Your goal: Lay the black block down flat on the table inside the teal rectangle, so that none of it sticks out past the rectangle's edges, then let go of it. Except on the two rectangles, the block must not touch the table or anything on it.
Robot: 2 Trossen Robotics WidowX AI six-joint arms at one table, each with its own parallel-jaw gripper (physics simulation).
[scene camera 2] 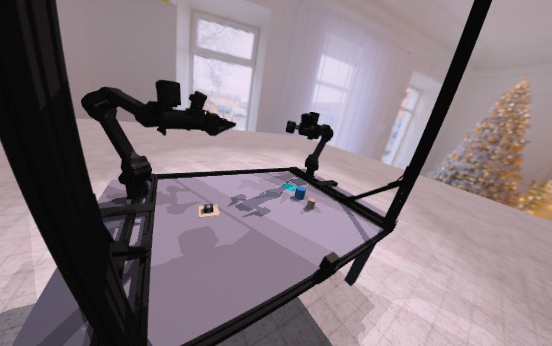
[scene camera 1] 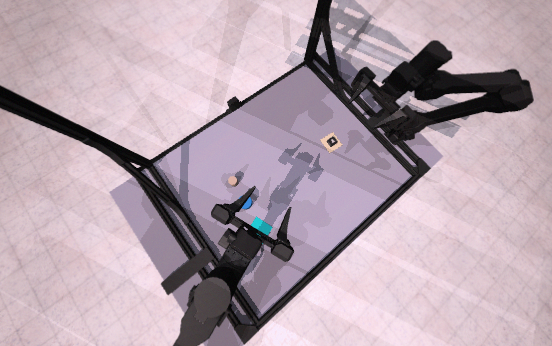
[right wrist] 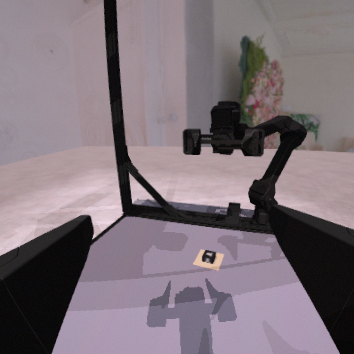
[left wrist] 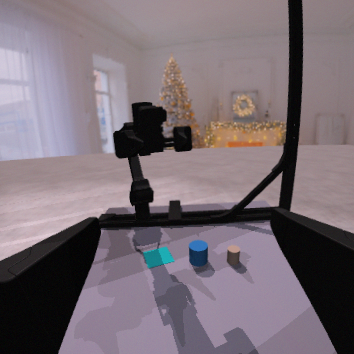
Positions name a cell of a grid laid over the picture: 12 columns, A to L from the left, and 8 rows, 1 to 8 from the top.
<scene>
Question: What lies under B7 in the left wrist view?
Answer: My left gripper.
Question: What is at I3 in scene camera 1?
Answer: My left gripper.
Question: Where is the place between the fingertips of my right gripper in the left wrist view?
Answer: At F4
</scene>
